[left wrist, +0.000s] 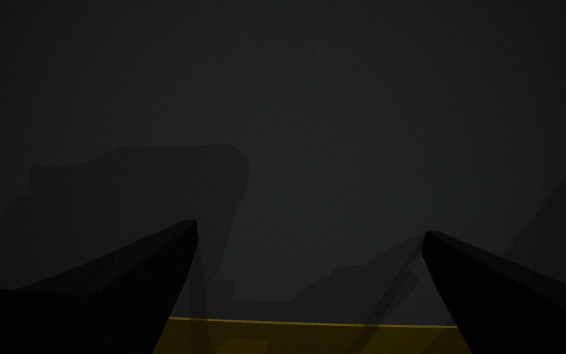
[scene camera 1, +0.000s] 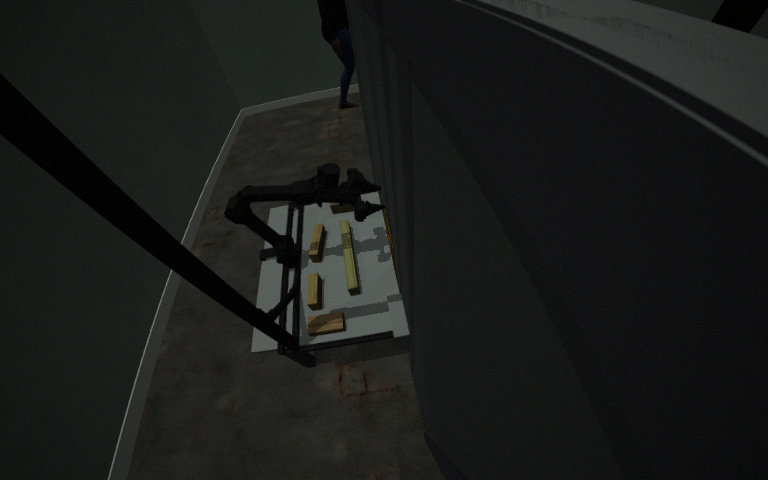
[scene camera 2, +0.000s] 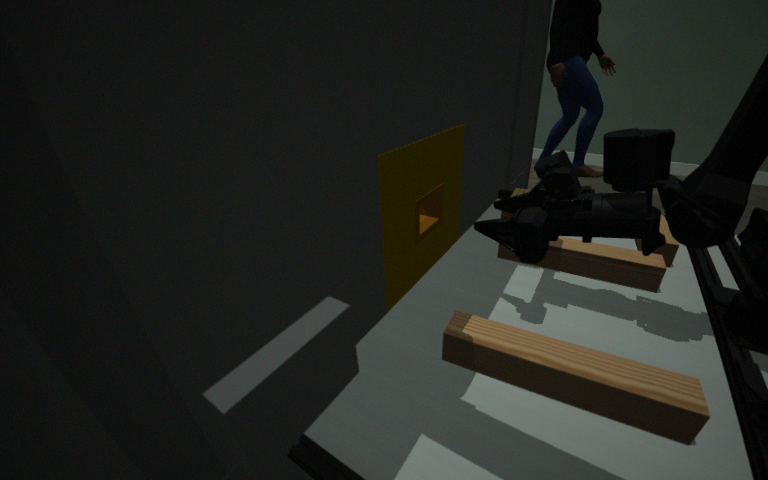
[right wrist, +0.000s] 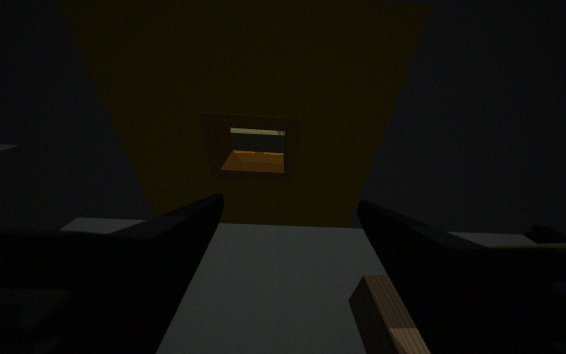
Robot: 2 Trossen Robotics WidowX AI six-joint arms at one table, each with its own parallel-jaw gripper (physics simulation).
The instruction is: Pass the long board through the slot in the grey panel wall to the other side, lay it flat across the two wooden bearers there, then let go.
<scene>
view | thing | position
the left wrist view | my left gripper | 311, 236
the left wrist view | grey panel wall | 314, 152
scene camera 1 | my left gripper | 383, 197
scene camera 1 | grey panel wall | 569, 198
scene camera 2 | my right gripper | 484, 214
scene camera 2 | grey panel wall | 211, 211
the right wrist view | my right gripper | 292, 203
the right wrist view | grey panel wall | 446, 119
</scene>
